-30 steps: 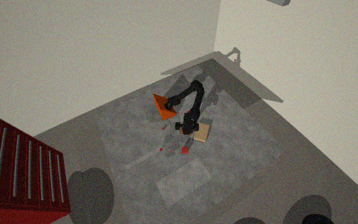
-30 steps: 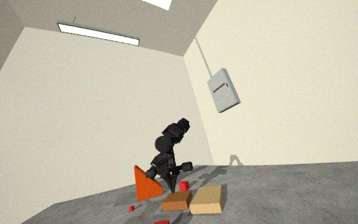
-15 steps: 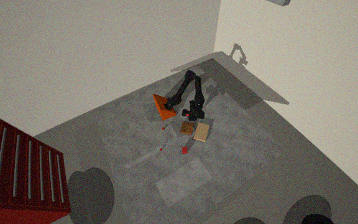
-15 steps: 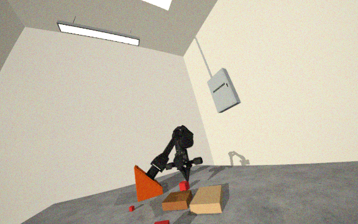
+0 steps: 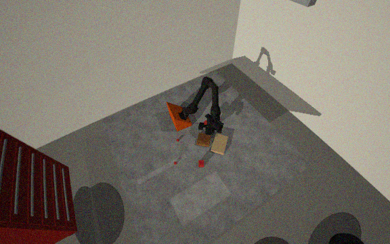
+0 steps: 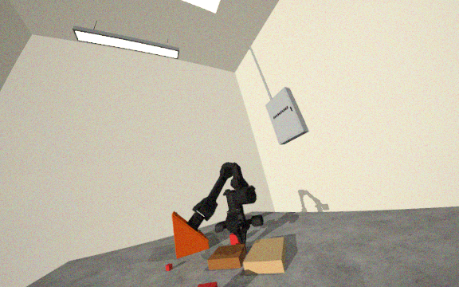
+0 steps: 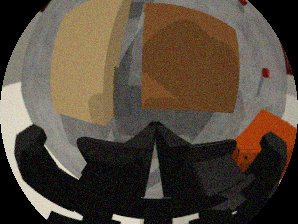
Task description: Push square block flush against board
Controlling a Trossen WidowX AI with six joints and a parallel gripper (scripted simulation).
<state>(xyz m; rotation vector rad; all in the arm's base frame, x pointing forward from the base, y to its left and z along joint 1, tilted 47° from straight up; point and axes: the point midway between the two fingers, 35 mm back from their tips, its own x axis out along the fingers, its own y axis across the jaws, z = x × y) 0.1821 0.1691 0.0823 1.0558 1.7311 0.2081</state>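
Now: gripper tip 40 mm short of the square block, 70 mm to the left of it and 10 mm below it. The rest, counted from my gripper tip: tan board 130 mm ahead, 30 mm to the left, 10 mm above.
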